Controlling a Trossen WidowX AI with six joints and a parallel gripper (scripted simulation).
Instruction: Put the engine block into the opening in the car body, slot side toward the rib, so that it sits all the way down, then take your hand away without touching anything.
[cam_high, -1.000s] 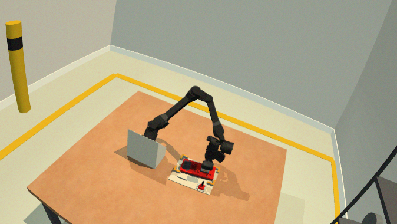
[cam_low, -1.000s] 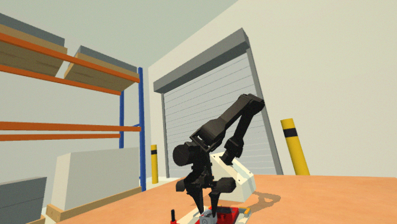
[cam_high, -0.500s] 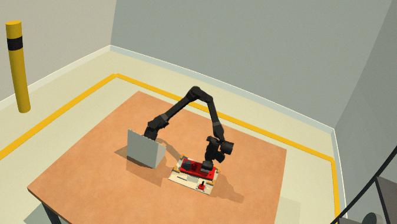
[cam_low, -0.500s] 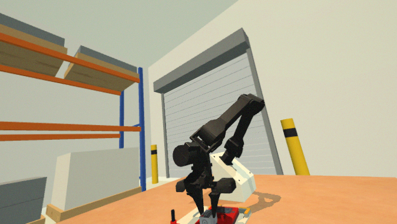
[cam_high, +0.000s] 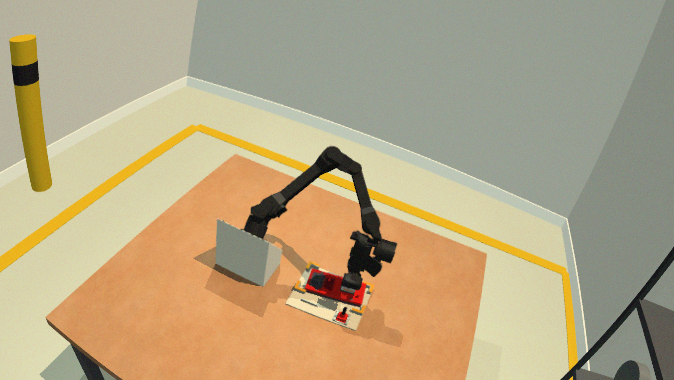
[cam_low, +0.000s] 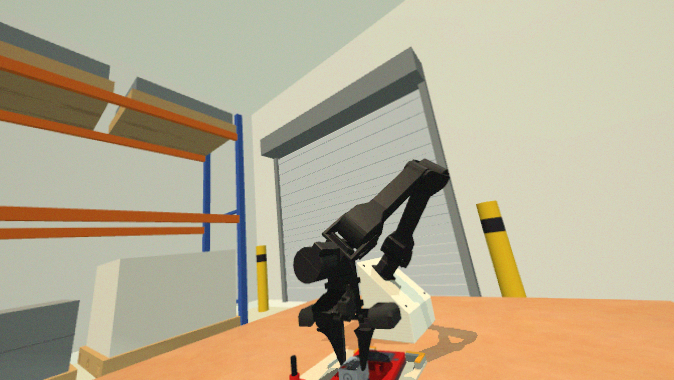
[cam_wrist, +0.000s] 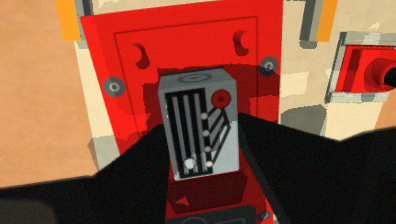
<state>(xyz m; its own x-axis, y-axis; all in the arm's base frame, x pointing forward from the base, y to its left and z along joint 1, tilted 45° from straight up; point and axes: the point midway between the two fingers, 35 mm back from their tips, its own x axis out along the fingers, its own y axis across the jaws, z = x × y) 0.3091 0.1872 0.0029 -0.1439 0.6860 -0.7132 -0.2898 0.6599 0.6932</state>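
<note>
Right now my gripper tip is 1 cm above the grey engine block. The rest, counted from my gripper tip: cream fixture plate 3 cm behind, 3 cm to the right, 4 cm below.
</note>
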